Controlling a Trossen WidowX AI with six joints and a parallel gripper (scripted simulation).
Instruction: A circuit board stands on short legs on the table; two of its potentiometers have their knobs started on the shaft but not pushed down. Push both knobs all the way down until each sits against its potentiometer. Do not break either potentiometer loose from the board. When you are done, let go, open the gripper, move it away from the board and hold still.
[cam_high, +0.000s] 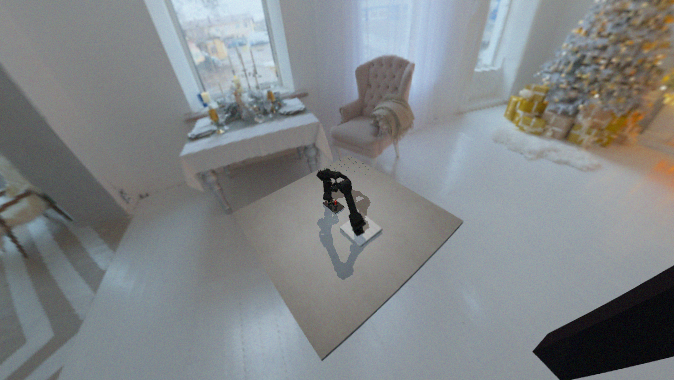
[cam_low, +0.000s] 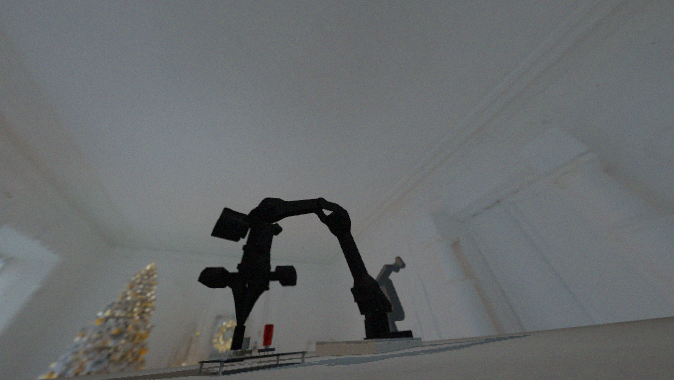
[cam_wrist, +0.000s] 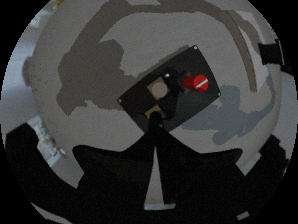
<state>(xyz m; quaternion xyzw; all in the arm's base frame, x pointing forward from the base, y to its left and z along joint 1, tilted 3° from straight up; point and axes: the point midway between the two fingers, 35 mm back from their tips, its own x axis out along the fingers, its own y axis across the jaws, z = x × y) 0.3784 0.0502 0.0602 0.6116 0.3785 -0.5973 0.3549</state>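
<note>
The black knob is 10 mm below my gripper tip. Round my gripper tip: red knob (60 mm behind, 30 mm to the right, 10 mm below).
</note>
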